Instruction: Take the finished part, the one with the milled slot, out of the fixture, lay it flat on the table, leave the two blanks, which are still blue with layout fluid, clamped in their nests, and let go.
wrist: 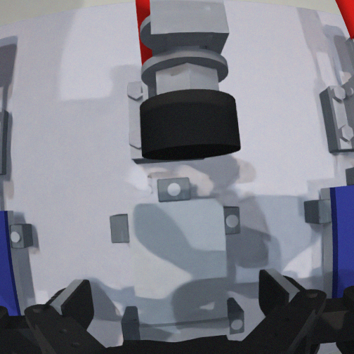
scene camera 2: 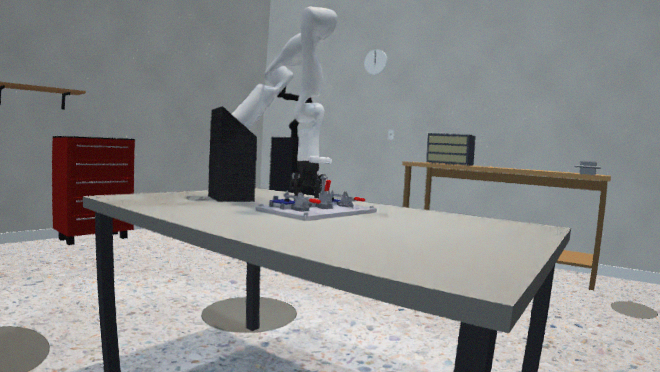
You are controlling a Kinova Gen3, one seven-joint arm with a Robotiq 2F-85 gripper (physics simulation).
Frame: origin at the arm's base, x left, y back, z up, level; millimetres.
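Seen in the pictures: arm's base at its link origin: (scene camera 2: 236, 127).
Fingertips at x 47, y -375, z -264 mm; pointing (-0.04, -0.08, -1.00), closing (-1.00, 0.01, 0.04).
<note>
Offsets run from my fingertips to a thing's top centre. "spot": to the spot under its first point. Level surfaces: height alone.
The finished part (wrist: 175, 270), a pale grey block, sits in the middle nest between small grey locating blocks; a line crosses its near end, and the slot is hard to make out. Its toggle clamp (wrist: 190, 125) is swung up, with its red handle {spot: dx -8, dy -97, dz +72 mm} (scene camera 2: 327, 185) upright. The blue blanks (wrist: 6, 265) (wrist: 345, 240) {dx -112, dy -8, dz +15 mm} (scene camera 2: 283, 201) lie in the side nests. My gripper (wrist: 174, 294) (scene camera 2: 307, 191) is open and empty, low over the fixture plate (wrist: 75, 150) (scene camera 2: 306, 216), one finger on each side of the finished part. Clamps partly hide the fingers in the scene view.
Two side clamp handles {spot: dx -120, dy -150, dz +31 mm} (scene camera 2: 314, 201) {spot: dx +100, dy -148, dz +26 mm} (scene camera 2: 359, 199), both red, lie low. The raised black clamp tip stands just beyond the finished part in the wrist view. The table {dz -20 mm} (scene camera 2: 380, 245) extends to the right of the fixture. A black pedestal (scene camera 2: 232, 160) stands behind it to the left.
</note>
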